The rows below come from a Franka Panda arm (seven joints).
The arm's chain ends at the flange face. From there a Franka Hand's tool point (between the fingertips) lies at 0.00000 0.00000 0.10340 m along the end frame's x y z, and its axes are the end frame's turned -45 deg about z.
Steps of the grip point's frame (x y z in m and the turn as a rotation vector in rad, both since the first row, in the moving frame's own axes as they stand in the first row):
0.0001 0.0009 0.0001 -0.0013 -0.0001 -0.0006
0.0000 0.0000 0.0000 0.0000 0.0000 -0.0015
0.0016 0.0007 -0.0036 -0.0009 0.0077 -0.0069
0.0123 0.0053 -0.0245 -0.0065 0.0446 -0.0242
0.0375 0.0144 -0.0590 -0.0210 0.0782 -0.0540
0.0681 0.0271 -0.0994 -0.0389 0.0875 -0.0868
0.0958 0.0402 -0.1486 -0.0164 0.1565 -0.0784
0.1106 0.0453 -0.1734 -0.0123 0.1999 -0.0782
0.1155 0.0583 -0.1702 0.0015 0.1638 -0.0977
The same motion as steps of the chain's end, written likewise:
0.0006 0.0005 0.0001 -0.0010 0.0008 -0.0006
0.0000 0.0000 0.0000 0.0000 0.0000 -0.0015
0.0010 -0.0001 -0.0036 0.0048 0.0061 -0.0069
0.0087 -0.0021 -0.0244 0.0269 0.0361 -0.0242
0.0296 -0.0120 -0.0587 0.0404 0.0701 -0.0540
0.0583 -0.0250 -0.0989 0.0344 0.0894 -0.0868
0.0840 -0.0286 -0.1473 0.0991 0.1223 -0.0784
0.0954 -0.0320 -0.1713 0.1327 0.1500 -0.0782
0.1117 -0.0279 -0.1688 0.1169 0.1148 -0.0977

